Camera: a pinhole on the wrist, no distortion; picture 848 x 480 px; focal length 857.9 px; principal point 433.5 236.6 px. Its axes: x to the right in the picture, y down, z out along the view. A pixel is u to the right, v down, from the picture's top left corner.
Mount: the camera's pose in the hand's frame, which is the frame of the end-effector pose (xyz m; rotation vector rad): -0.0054 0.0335 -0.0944 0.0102 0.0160 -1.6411
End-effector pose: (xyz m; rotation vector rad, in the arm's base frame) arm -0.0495 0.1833 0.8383 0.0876 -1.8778 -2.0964
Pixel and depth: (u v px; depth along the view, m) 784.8 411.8 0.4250
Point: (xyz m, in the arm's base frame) -0.2309 0.4894 0.7437
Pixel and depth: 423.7 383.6 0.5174
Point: -0.2343 0.5620 0.9324
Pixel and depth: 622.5 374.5 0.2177
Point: -0.1105 0.2946 0.8390
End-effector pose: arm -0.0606 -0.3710 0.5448 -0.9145 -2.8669 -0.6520
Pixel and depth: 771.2 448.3 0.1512
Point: -0.0975 -0.3556 0.4878
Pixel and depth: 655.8 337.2 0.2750
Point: -0.0922 -0.3175 0.3694
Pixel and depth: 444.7 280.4 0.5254
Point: -0.0410 -0.1694 0.1637
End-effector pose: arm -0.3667 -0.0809 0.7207 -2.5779 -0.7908 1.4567
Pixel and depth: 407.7 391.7 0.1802
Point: -0.4118 -0.1122 0.6417
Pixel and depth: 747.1 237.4 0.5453
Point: -0.8093 -0.0190 0.5438
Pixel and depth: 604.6 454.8 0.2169
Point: -0.4533 -0.0658 0.6229
